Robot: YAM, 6 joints.
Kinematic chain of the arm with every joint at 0, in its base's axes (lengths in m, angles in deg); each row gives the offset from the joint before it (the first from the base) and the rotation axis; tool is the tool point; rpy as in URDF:
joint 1: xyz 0 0 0.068 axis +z
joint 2: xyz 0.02 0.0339 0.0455 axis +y
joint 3: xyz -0.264 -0.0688 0 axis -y
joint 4: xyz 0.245 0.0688 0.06 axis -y
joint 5: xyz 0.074 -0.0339 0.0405 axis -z
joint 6: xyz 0.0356 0 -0.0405 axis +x
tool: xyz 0 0 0 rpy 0 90 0
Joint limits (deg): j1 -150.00..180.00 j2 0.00..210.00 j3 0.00..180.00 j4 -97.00..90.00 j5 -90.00..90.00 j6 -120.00..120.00
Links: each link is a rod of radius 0.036 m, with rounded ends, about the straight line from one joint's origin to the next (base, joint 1, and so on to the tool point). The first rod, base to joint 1, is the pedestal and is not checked.
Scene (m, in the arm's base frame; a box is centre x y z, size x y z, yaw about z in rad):
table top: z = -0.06
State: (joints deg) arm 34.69 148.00 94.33 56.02 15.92 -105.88
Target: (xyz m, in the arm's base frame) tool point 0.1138 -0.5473 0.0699
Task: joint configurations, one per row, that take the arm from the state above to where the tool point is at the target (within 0.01 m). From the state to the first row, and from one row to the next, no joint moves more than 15 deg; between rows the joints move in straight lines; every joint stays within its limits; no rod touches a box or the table.
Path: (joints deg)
1: 20.74 148.75 95.13 55.78 16.63 -105.88
2: 6.79 149.51 95.92 55.54 17.35 -105.88
3: -7.16 150.26 96.72 55.30 18.06 -105.88
4: -21.11 151.01 97.51 55.06 18.78 -105.88
5: -35.06 151.76 98.31 54.82 19.49 -105.88
6: -49.01 152.52 99.10 54.58 20.21 -105.88
7: -62.96 153.27 99.90 54.34 20.92 -105.88
8: -76.91 154.02 100.69 54.09 21.64 -105.88

